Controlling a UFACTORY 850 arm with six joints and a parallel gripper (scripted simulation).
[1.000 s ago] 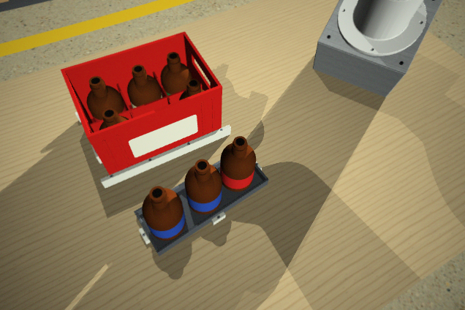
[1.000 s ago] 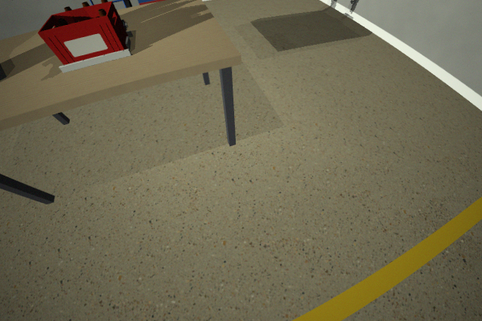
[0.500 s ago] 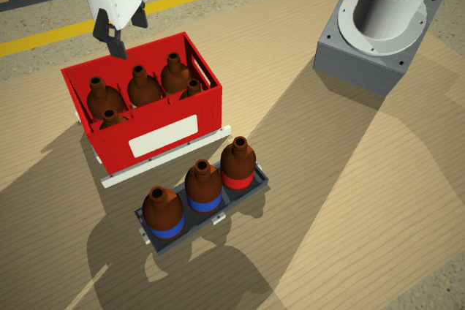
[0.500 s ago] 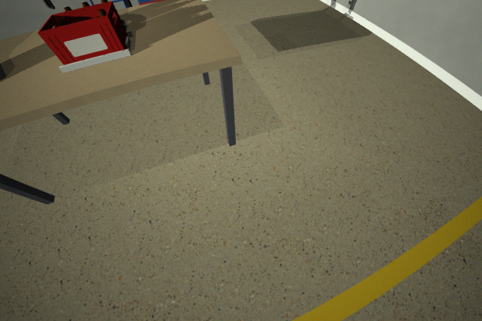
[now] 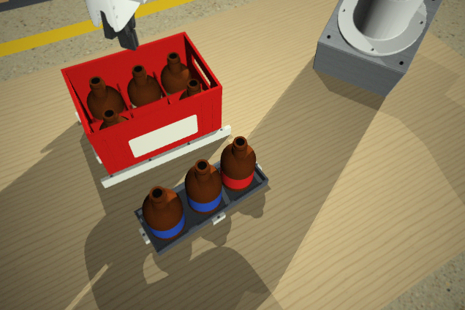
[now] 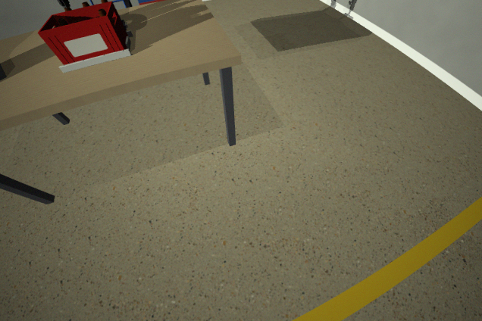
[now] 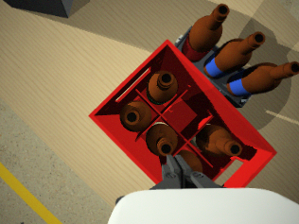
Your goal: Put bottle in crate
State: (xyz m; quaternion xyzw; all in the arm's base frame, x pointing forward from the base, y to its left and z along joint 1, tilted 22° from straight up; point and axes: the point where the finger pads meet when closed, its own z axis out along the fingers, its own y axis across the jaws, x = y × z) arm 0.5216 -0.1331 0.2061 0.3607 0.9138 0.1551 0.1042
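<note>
My hand is 5 cm short of the blue-banded bottle, 29 cm to the right of it and 16 cm above it. The rest, counted from my hand: grey tray: 4 cm behind, 27 cm to the left, 23 cm below; red crate: 4 cm to the left, 16 cm below.
</note>
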